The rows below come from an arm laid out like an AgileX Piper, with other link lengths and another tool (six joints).
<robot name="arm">
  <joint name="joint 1" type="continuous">
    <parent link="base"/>
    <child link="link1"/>
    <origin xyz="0 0 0.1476"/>
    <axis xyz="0 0 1"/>
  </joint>
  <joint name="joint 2" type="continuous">
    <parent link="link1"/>
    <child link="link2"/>
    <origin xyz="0 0 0"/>
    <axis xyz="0 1 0"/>
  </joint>
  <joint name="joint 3" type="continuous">
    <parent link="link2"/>
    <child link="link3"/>
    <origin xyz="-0.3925 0 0.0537"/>
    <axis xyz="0 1 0"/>
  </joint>
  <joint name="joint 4" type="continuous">
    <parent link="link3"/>
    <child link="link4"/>
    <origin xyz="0.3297 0 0.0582"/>
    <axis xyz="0.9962 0 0.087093"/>
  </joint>
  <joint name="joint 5" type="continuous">
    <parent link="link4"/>
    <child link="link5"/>
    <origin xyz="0 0 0"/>
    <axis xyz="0 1 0"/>
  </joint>
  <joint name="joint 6" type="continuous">
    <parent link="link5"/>
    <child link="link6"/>
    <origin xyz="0.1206 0 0.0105"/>
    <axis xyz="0.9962 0 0.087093"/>
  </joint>
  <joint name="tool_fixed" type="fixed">
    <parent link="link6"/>
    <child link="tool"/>
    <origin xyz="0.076 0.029 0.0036" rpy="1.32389 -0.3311 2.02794"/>
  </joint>
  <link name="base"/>
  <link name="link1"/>
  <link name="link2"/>
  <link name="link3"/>
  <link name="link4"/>
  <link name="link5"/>
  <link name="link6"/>
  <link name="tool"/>
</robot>
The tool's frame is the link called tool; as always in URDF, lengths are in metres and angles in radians. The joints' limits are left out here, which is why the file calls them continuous.
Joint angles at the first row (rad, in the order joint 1, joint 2, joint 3, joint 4, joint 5, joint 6):
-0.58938, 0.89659, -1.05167, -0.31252, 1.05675, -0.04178
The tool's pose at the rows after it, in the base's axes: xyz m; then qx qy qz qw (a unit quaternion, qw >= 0):
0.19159, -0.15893, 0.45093, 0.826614, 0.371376, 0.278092, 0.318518
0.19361, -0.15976, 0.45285, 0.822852, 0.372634, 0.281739, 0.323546
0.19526, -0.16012, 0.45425, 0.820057, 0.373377, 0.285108, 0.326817
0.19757, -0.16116, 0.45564, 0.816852, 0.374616, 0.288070, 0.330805
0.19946, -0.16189, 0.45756, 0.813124, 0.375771, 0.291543, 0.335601
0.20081, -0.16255, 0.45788, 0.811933, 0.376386, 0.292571, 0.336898
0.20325, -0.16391, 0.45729, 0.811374, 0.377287, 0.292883, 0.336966
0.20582, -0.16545, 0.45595, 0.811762, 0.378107, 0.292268, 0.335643
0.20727, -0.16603, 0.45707, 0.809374, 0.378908, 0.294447, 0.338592
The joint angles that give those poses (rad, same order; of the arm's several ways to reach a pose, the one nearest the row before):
-0.58935, 0.89659, -1.05168, -0.31254, 1.04522, -0.04176
-0.58939, 0.89660, -1.05168, -0.31251, 1.03046, -0.04179
-0.58935, 0.89660, -1.05168, -0.31088, 1.01957, -0.04175
-0.58939, 0.89838, -1.05168, -0.31085, 1.00579, -0.04179
-0.58942, 0.89837, -1.05168, -0.31082, 0.99160, -0.04183
-0.58939, 0.90042, -1.05169, -0.31085, 0.98546, -0.04179
-0.58937, 0.90632, -1.05167, -0.31087, 0.97855, -0.04177
-0.58941, 0.91391, -1.05168, -0.31083, 0.97386, -0.04182
-0.58934, 0.91459, -1.05166, -0.31089, 0.96431, -0.04173

